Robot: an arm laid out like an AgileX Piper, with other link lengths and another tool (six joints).
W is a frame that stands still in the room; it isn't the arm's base.
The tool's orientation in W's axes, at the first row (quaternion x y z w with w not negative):
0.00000, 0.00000, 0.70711, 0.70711
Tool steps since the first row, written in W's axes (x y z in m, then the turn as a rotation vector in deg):
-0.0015, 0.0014, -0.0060, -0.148, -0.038, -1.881
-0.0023, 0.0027, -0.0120, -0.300, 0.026, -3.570
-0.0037, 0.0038, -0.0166, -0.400, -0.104, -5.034
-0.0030, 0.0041, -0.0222, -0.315, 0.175, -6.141
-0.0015, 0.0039, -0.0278, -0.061, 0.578, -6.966
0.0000, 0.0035, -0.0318, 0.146, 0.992, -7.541
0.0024, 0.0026, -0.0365, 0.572, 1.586, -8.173
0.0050, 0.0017, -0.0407, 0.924, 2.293, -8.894
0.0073, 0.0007, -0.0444, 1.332, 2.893, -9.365
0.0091, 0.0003, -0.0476, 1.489, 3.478, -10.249
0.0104, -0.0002, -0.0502, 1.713, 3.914, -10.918
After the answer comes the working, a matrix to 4 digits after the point.
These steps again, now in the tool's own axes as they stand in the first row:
0.0014, 0.0015, -0.0060, -0.038, 0.148, -1.881
0.0027, 0.0023, -0.0120, 0.026, 0.300, -3.570
0.0038, 0.0037, -0.0166, -0.104, 0.400, -5.034
0.0041, 0.0030, -0.0222, 0.175, 0.315, -6.141
0.0039, 0.0015, -0.0278, 0.578, 0.061, -6.966
0.0035, 0.0000, -0.0318, 0.992, -0.146, -7.541
0.0026, -0.0024, -0.0365, 1.586, -0.572, -8.173
0.0017, -0.0050, -0.0407, 2.293, -0.924, -8.894
0.0007, -0.0073, -0.0444, 2.893, -1.332, -9.365
0.0003, -0.0091, -0.0476, 3.478, -1.489, -10.249
-0.0002, -0.0104, -0.0502, 3.914, -1.713, -10.918

The tool's axes in the first row as the columns of a matrix, in W's axes (rounded; the answer above uses it unrounded):
0.0000, -1.0000, 0.0000
1.0000, 0.0000, 0.0000
0.0000, 0.0000, 1.0000

